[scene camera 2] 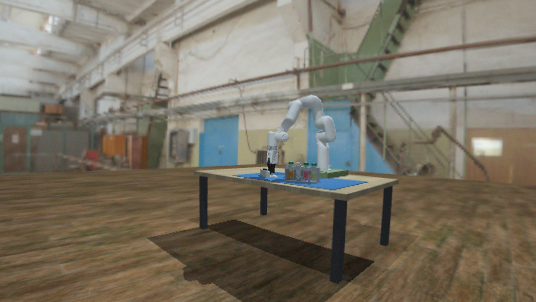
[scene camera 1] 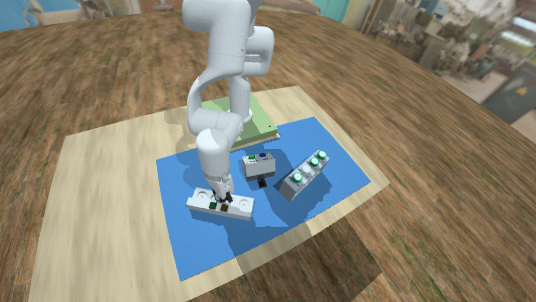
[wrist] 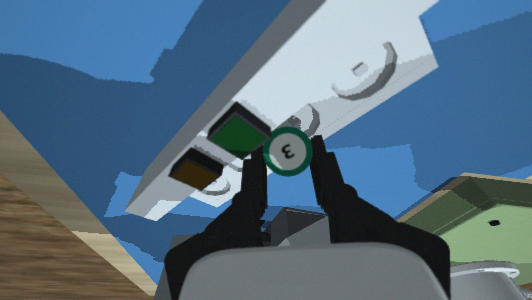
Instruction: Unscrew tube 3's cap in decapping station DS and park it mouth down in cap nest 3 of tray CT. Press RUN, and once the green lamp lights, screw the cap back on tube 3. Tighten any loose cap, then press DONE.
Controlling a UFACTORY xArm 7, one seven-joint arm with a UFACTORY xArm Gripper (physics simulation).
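Places are measured from the arm's base along level axes (x ahead, y left, z up), in metres.
Pixels of known places: gripper, fingertip midpoint: (scene camera 2: 271,173) (scene camera 1: 220,196) (wrist: 286,151); arm's base at its link origin: (scene camera 2: 323,170) (scene camera 1: 239,114) (wrist: 465,273).
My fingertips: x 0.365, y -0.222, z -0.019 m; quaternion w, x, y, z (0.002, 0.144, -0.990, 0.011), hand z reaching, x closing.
Note:
For each thing: its top centre in the pictures, then the offset to it from my fingertips. "*": a spot on its surface instead. Level surfaces: height alone.
- green-rimmed cap at its top centre: (wrist: 289,169) 0.002 m ahead, 0.005 m right, 0.022 m up
- white cap tray at its top centre: (wrist: 254,181) (scene camera 1: 220,198) (scene camera 2: 268,168) 0.024 m ahead, 0.005 m right, 0.034 m up
- tray's green lamp at its top centre: (wrist: 238,139) (scene camera 1: 212,205) 0.036 m ahead, 0.037 m right, 0.034 m up
- amber lamp at its top centre: (wrist: 194,176) (scene camera 1: 224,207) 0.059 m ahead, 0.004 m right, 0.034 m up
- grey tube rack at a spot on its surface: (scene camera 1: 291,191) * 0.106 m ahead, 0.224 m left, 0.052 m up
- tube at its top centre: (scene camera 1: 306,168) 0.068 m ahead, 0.299 m left, 0.099 m up
- button box at its top centre: (scene camera 1: 259,157) 0.060 m back, 0.179 m left, 0.064 m up
- green button at its top centre: (scene camera 1: 252,155) 0.085 m back, 0.161 m left, 0.055 m up
- blue button at its top centre: (scene camera 1: 263,153) 0.078 m back, 0.205 m left, 0.055 m up
- small black object at a spot on its surface: (scene camera 1: 262,183) * 0.009 m ahead, 0.167 m left, 0.012 m down
- blue mat at its surface level: 0.020 m down
My gripper (scene camera 1: 223,198) (scene camera 2: 271,172) (wrist: 286,151) is shut on a green-rimmed cap (wrist: 288,151) whose white face, marked 3, shows in the wrist view. The cap is over the edge of the white cap tray (scene camera 1: 237,213) (wrist: 280,75), near its round nests; its height and any contact are unclear. The tray's green lamp (scene camera 1: 213,205) (wrist: 240,135) and amber lamp (scene camera 1: 224,208) (wrist: 196,169) look dark. The grey tube rack (scene camera 1: 291,191) holds tubes; three green-and-white caps show, and one tube (scene camera 1: 306,169) is uncapped. The button box (scene camera 1: 260,167) has a green button (scene camera 1: 252,157) and a blue button (scene camera 1: 263,155).
A small black object (scene camera 1: 262,183) stands in front of the button box, between tray and rack. The arm's green base plate (scene camera 1: 262,122) (wrist: 480,230) is behind the blue mat (scene camera 1: 200,250). The arm's hand hides part of the tray in scene camera 1.

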